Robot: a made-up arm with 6 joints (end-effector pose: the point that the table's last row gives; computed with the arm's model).
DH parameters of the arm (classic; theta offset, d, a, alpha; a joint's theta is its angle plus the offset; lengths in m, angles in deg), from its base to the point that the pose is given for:
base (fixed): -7.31 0 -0.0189 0
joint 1: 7.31 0.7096 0.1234 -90
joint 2: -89.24 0 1.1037 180
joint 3: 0.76 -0.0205 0.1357 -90
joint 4: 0 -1.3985 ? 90
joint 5: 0 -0.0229 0.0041 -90
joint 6: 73.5 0 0.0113 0
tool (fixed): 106.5 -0.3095 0 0
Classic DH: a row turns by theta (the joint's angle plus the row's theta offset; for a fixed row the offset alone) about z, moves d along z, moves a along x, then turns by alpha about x.
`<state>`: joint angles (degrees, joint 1 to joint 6).
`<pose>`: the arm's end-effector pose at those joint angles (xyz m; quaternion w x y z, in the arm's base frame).
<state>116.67 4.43 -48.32 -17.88 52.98 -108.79</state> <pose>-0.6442 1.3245 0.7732 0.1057 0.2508 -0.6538 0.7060</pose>
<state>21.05 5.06 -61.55 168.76 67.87 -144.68</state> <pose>0.6302 0.3165 0.3737 0.3747 -0.3651 0.1162 -0.8443</pose>
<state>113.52 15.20 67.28 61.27 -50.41 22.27</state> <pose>-0.4105 1.3859 3.0190 0.5346 0.7937 0.0869 -0.2769</pose>
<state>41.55 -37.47 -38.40 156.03 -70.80 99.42</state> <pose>0.7899 0.5431 1.9884 0.2504 -0.4371 -0.8589 0.0926</pose>
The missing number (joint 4, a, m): -0.0254
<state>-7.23 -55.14 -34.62 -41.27 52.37 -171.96</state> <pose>0.5644 -0.1891 2.1982 0.1414 0.0468 -0.9400 -0.3070</pose>
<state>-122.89 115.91 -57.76 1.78 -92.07 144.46</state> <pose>0.1586 0.2287 0.2597 0.0222 0.6892 0.7235 -0.0336</pose>
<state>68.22 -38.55 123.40 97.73 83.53 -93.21</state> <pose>-1.0112 -1.6753 1.9467 0.2133 0.7620 0.0170 0.6112</pose>
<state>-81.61 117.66 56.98 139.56 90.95 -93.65</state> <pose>0.4157 -1.6402 -1.0631 0.1386 -0.2477 -0.5095 0.8123</pose>
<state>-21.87 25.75 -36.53 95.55 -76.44 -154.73</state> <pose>1.2049 -0.8163 0.4623 0.5984 -0.4246 0.4877 0.4731</pose>
